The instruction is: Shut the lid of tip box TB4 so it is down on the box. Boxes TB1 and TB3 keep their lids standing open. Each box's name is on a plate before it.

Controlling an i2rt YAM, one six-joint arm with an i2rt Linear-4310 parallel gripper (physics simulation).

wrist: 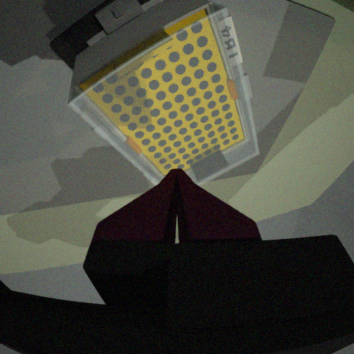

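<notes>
A tip box (175, 95) with a yellow perforated rack is in the upper middle of the wrist view. A white marking on its right side is hard to read but ends in a 4. Its clear lid (112, 138) lies over the rack, which shows hazily through it; the lid looks down on the box, though any small gap cannot be judged. My gripper (176, 177) is shut and empty, with its dark red tips at the lid's lower edge; whether they touch it is unclear. TB1 and TB3 cannot be identified here.
A dark block with a grey piece (119, 16) is at the upper left, beyond the box. A grey patch (210, 165) shows at the box's lower edge. Dark shadows and a pale greenish band cross the surface around the box.
</notes>
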